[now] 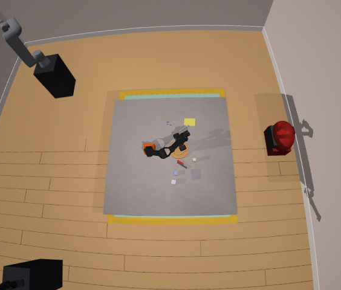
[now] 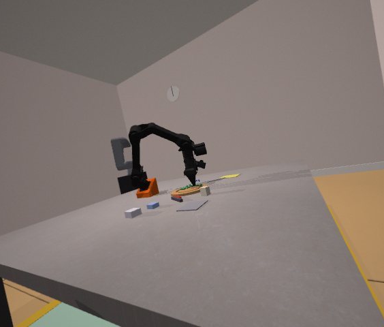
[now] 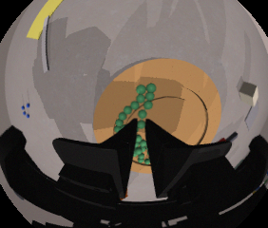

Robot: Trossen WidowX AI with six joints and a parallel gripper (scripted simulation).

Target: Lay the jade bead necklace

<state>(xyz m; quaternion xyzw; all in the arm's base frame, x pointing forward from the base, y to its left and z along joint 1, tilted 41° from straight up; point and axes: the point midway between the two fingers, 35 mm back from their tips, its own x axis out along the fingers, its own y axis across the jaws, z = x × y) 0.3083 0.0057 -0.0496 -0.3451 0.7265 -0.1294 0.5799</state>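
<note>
Right now the round wooden bead board is 40 mm to the right of my gripper tip, 10 mm below it and 10 mm behind it. Also, from my gripper tip: beige cube 170 mm to the right, 130 mm ahead; then red-handled tool 200 mm to the right, 10 mm below; then yellow sheet 260 mm to the left, 130 mm ahead, 20 mm below.
</note>
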